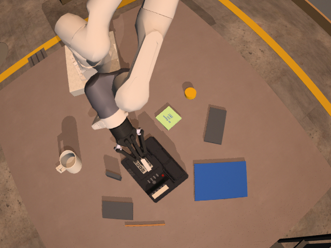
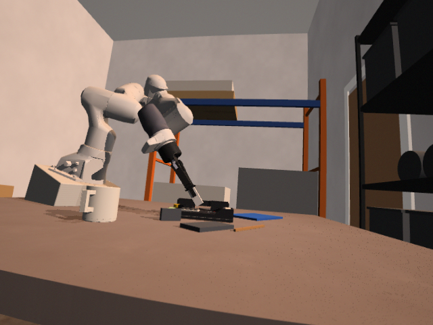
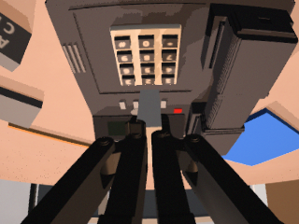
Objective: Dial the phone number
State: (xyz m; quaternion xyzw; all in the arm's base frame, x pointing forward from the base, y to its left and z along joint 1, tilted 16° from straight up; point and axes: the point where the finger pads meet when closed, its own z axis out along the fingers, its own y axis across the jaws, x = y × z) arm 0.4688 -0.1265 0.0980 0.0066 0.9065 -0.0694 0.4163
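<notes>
Right now the handset is 3 cm ahead of my hand, 7 cm to the left of it and 3 cm below it. From my hand the other things lie so: pencil 17 cm ahead, 17 cm to the right, 7 cm below; grey block 6 cm behind, 12 cm to the right, 6 cm below; note 9 cm behind, 22 cm to the left, 7 cm below.
</notes>
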